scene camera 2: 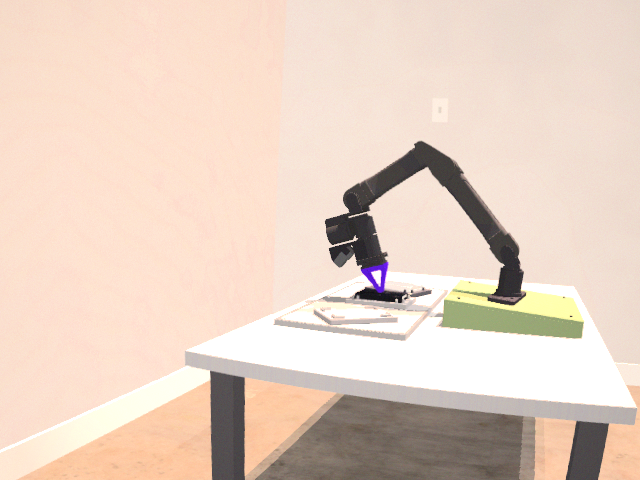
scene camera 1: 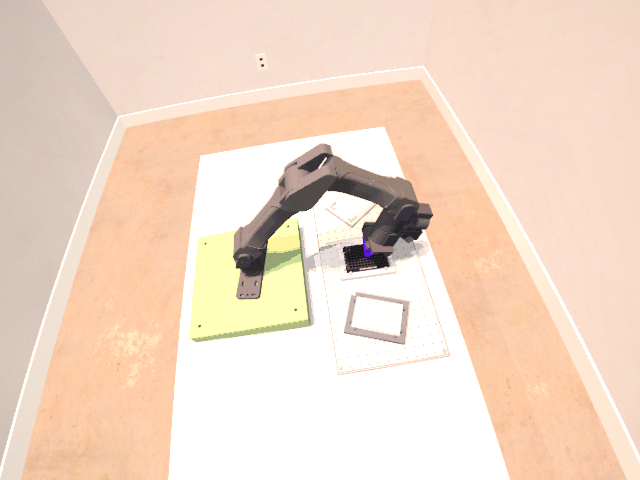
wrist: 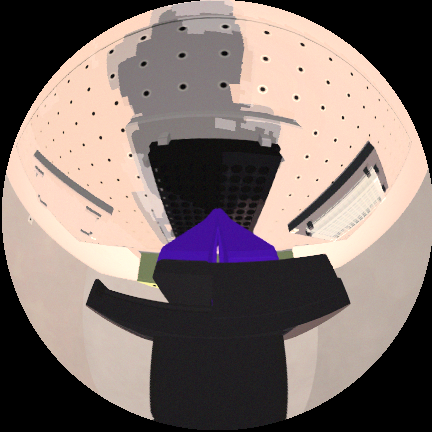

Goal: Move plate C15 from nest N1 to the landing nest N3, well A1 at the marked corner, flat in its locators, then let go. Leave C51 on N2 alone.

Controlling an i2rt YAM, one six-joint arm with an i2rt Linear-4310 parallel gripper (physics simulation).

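A black well plate (scene camera 1: 356,263) (scene camera 2: 369,296) (wrist: 210,170) lies in the middle light nest (scene camera 1: 369,275) (wrist: 200,131); at the far end in the wrist view it lies inside two corner locators. My gripper (scene camera 1: 367,254) (scene camera 2: 381,290) (wrist: 217,214) is shut, its purple fingertips together at the plate's top, nothing between them. Whether they touch is unclear. A white plate (scene camera 1: 378,315) (wrist: 350,212) sits in a grey nest (scene camera 1: 374,336) (scene camera 2: 423,292). A light nest (scene camera 1: 338,215) (scene camera 2: 356,321) (wrist: 75,184) with corner brackets holds no plate. Nest and plate labels and well A1 are not readable; fingers hide the near end.
The nests stand on a perforated board (scene camera 1: 392,356) (scene camera 2: 341,330) on the white table (scene camera 1: 258,403) (scene camera 2: 439,361). The arm's base is bolted to a green block (scene camera 1: 222,310) (scene camera 2: 516,320) beside the board. The forearm passes over the board near the empty nest.
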